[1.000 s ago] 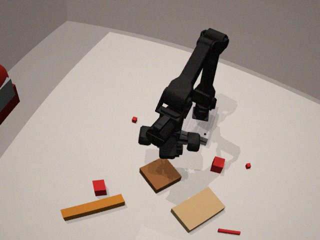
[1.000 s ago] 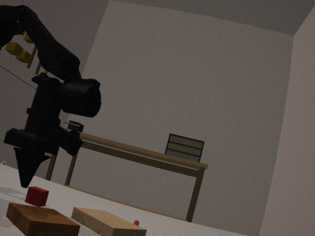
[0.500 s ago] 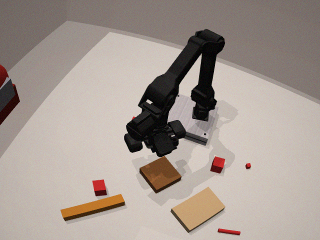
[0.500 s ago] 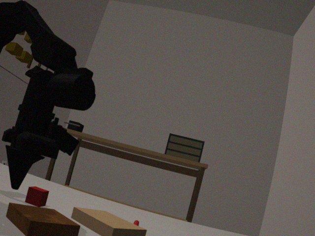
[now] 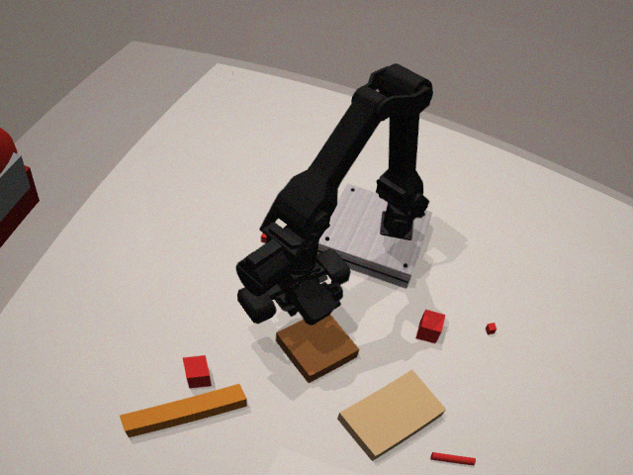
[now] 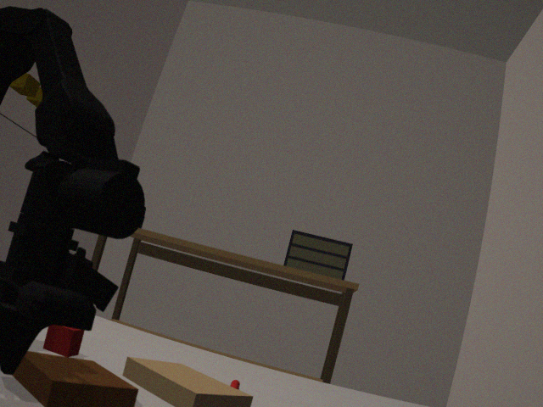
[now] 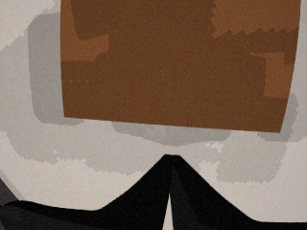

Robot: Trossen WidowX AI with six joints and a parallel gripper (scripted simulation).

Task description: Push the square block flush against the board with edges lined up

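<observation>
My gripper tip is now 50 mm short of the square brown block and 50 mm to the right of it. From my gripper tip the other things lie so: tan slab 170 mm ahead, 200 mm to the left; thin red stick 240 mm ahead, 320 mm to the left, 10 mm below; long orange board 240 mm ahead, 140 mm to the right.
</observation>
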